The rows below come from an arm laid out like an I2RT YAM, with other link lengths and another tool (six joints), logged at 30 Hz.
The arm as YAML. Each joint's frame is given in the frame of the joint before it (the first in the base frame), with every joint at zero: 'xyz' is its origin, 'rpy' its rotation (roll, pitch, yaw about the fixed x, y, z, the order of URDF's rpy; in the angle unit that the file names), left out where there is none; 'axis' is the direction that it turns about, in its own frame. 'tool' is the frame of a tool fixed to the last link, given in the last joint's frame.
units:
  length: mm
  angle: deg
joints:
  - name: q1
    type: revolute
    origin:
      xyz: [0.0, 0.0, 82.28]
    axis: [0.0, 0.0, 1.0]
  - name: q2
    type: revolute
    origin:
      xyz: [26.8, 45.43, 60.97]
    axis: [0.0, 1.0, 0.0]
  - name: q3
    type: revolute
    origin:
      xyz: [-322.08, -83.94, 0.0]
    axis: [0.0, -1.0, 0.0]
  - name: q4
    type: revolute
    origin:
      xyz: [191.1, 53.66, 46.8]
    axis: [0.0, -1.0, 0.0]
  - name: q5
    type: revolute
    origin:
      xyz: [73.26, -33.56, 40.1]
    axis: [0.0, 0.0, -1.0]
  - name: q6
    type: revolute
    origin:
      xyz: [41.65, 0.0, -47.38]
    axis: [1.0, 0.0, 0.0]
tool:
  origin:
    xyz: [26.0, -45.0, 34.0]
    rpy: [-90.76, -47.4, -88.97]
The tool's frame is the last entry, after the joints.
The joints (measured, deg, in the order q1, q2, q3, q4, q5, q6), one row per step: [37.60, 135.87, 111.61, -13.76, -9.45, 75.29]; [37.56, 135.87, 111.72, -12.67, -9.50, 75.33]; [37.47, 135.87, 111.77, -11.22, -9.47, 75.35]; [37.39, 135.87, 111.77, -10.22, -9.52, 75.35]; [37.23, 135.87, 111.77, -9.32, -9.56, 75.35]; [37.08, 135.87, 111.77, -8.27, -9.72, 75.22]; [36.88, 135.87, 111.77, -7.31, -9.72, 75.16]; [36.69, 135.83, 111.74, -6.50, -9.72, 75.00]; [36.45, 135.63, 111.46, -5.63, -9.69, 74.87]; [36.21, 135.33, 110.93, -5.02, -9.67, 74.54]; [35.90, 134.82, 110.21, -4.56, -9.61, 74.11]
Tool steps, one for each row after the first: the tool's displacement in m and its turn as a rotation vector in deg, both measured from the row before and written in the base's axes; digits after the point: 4 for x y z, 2 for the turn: [0.0022, 0.0014, 0.0022, 0.78, -0.91, -0.02]; [0.0030, 0.0012, 0.0026, 0.91, -1.19, -0.13]; [0.0020, 0.0007, 0.0017, 0.63, -0.78, -0.04]; [0.0023, -0.0001, 0.0015, 0.56, -0.70, -0.13]; [0.0025, 0.0002, 0.0019, 0.63, -0.87, 0.05]; [0.0026, -0.0005, 0.0018, 0.54, -0.81, -0.17]; [0.0023, -0.0007, 0.0018, 0.40, -0.76, -0.11]; [0.0019, -0.0017, 0.0021, 0.38, -0.73, -0.20]; [0.0010, -0.0025, 0.0014, 0.02, -0.52, -0.10]; [0.0005, -0.0038, 0.0021, -0.13, -0.50, -0.15]
